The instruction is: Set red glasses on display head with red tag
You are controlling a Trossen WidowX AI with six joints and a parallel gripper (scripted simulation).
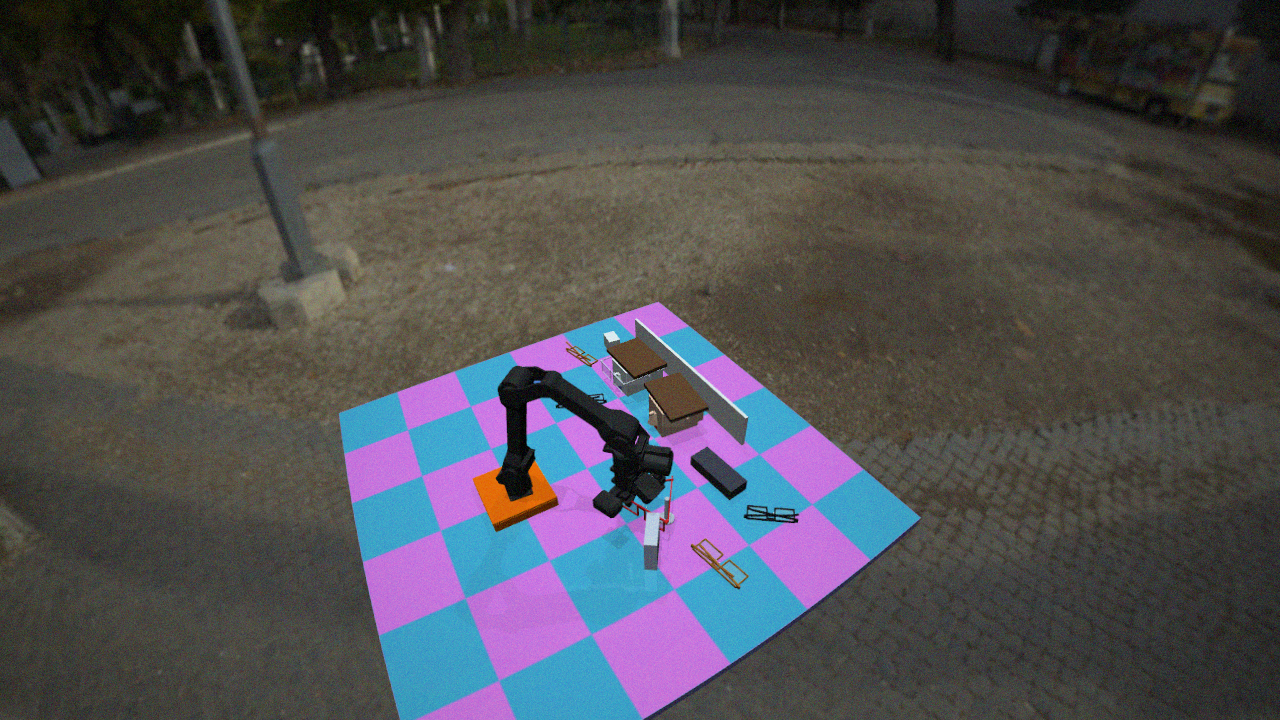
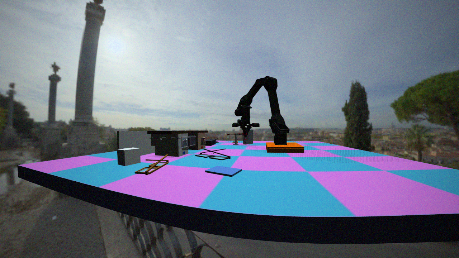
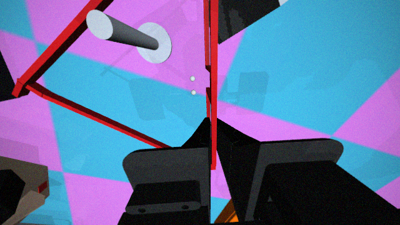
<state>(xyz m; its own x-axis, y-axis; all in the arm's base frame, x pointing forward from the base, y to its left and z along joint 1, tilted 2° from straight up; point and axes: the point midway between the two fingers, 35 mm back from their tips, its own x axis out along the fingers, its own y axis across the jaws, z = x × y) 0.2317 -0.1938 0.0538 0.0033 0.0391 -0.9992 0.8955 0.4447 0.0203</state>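
The post lies 80 mm ahead of my gripper tip, 40 mm to the right of it and 40 mm below it. Also, from my gripper tip: pale translucent head: 480 mm to the left, 230 mm ahead; then skin-coloured head: 260 mm to the left, 250 mm ahead; then black box: 270 mm ahead, 40 mm below, 20 mm to the left.
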